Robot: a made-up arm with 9 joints.
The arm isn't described. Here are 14 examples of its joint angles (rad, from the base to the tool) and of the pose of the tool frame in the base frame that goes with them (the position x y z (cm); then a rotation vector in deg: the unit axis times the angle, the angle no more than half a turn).
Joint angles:
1: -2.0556 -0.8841 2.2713 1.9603 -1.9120 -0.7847 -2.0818 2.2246 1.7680
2: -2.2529 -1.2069 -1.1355 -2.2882 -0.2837 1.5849 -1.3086 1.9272 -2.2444
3: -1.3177 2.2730 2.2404 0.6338 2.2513 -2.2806 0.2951 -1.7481 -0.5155
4: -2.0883 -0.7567 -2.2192 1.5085 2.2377 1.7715 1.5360 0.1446 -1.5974
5: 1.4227 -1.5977 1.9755 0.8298 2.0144 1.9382 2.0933 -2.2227 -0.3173
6: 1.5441 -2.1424 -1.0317 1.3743 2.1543 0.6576 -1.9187 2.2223 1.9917
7: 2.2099 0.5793 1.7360 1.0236 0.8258 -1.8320 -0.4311 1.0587 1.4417
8: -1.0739 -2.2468 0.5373 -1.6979 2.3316 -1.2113 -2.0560 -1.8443 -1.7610
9: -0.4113 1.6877 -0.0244 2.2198 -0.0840 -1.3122 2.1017 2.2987 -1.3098
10: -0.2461 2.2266 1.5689 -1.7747 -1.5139 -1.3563 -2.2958 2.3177 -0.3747
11: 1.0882 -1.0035 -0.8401 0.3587 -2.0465 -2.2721 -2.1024 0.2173 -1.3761
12: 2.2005 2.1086 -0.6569 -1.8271 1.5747 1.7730 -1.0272 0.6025 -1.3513
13: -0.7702 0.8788 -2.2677 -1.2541 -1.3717 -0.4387 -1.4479 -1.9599 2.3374
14: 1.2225 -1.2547 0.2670 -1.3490 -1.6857 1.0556 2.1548 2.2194 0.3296
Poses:
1: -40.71 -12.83 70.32 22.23 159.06 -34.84
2: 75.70 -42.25 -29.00 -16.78 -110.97 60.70
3: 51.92 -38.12 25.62 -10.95 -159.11 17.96
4: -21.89 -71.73 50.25 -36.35 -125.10 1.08
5: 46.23 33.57 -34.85 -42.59 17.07 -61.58
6: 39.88 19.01 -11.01 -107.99 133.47 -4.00
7: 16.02 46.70 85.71 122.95 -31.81 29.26
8: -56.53 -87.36 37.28 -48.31 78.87 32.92
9: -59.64 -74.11 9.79 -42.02 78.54 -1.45
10: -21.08 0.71 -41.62 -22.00 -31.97 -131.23
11: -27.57 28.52 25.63 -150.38 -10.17 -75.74
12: 29.67 22.60 7.05 -36.95 -26.76 -1.33
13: -16.40 15.11 6.36 12.26 -16.02 30.41
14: -0.58 36.03 0.69 -105.70 20.42 44.82
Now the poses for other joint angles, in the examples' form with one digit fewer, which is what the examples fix.
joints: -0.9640 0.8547 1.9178 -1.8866 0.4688 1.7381 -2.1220 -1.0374 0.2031
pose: 5.6 4.4 -33.6 26.4 -13.6 -2.1
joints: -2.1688 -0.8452 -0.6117 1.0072 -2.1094 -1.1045 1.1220 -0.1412 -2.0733
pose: -33.7 -69.4 3.9 -78.1 -71.5 -112.2
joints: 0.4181 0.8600 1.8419 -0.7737 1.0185 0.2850 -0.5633 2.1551 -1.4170
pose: 31.6 41.9 28.9 56.0 -109.8 -64.1
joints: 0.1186 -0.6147 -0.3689 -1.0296 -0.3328 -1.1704 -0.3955 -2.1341 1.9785
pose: -30.8 -9.2 -15.3 -66.8 -38.5 53.0
